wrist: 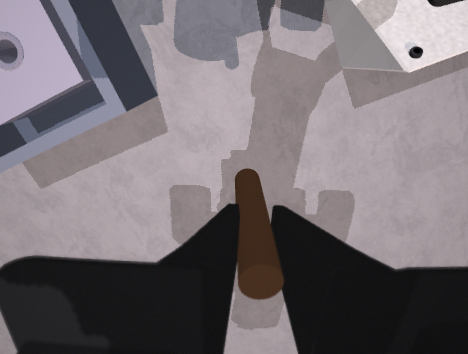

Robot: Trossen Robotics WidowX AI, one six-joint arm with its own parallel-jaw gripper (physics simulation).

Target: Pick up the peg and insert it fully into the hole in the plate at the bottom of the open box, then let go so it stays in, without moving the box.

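Frame: origin at the arm's base, x back, y up, z left, level; metres.
Seen in the pictures: gripper, between the fingertips: point(254, 215).
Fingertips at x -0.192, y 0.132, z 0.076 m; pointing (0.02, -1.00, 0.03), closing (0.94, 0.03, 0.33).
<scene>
Pixels of each thing's middle, then the offset from my fingertips to it. "pt": a spot on its surface instead. Level surfaces: height alone.
- brown round peg, middle of its body: point(252, 216) dx -0.002, dy -0.009, dz +0.005 m
- open box, middle of its body: point(14, 51) dx -0.154, dy -0.143, dz -0.119 m
- pale plate, middle of its body: point(25, 52) dx -0.154, dy -0.158, dz -0.119 m
- round hole, a spot on its surface: point(8, 51) pt dx -0.162, dy -0.149, dz -0.122 m
- marbled table top, height of its surface: dy -0.192 m
A brown round peg point(255, 235) is held between the two black fingers of my gripper point(254, 215). The gripper is shut on it, and the peg's far end reaches past the fingertips, above the table. The open box point(116, 55), with dark blue and grey-blue walls, shows in part at the upper left. Inside it lies a pale plate point(45, 65) with a round hole point(8, 51) near the left image edge. The peg is outside the box, to the right of and below it in the view.
A white and grey block-like object point(395, 45) with a small dark round hole stands at the upper right. The marbled table top point(200, 115) lies between it and the box, crossed by shadows of the arm and gripper.
</scene>
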